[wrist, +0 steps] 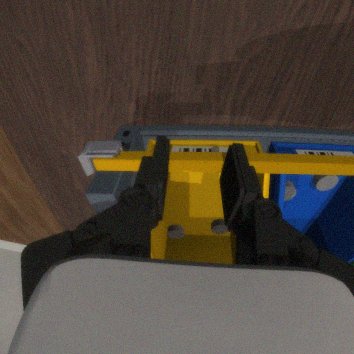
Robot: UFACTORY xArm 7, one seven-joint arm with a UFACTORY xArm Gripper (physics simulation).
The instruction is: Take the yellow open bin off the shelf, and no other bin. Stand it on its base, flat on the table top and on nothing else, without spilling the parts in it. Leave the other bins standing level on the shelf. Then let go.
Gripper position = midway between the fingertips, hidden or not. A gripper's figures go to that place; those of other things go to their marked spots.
My gripper (pixel 196 158): 0.12 m from the lens. A yellow bin (pixel 192 199): 0.24 m from the lens.
